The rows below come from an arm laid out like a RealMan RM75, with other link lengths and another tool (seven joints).
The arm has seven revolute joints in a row. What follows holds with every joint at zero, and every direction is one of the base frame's.
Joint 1 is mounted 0.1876 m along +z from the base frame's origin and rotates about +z.
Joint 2 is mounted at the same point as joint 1 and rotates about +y.
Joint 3 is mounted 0.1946 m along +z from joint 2 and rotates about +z.
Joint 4 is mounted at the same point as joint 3 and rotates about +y.
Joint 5 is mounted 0.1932 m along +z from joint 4 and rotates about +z.
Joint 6 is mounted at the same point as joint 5 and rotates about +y.
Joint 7 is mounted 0.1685 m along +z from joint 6 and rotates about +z.
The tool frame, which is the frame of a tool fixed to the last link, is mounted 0.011 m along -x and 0.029 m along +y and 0.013 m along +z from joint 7; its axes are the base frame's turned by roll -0.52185, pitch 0 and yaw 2.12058 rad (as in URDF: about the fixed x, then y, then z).
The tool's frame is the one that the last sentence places.
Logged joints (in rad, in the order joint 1, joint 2, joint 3, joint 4, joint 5, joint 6, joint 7), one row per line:
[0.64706, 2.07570, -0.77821, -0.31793, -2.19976, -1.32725, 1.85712]
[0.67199, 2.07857, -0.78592, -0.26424, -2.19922, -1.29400, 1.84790]
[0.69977, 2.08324, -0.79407, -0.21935, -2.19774, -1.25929, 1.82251]
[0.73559, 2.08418, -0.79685, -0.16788, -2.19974, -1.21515, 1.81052]
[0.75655, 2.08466, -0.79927, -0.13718, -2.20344, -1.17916, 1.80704]
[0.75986, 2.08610, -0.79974, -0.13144, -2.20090, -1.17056, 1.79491]
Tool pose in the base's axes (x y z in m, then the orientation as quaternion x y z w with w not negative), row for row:
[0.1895, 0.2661, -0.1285, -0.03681, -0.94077, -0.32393, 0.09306]
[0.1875, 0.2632, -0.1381, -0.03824, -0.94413, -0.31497, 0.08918]
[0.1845, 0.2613, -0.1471, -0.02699, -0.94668, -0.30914, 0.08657]
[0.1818, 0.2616, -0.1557, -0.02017, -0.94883, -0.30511, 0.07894]
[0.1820, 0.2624, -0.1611, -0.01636, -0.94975, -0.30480, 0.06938]
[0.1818, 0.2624, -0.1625, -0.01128, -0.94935, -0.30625, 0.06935]
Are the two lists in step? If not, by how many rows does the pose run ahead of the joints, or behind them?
They are in step.
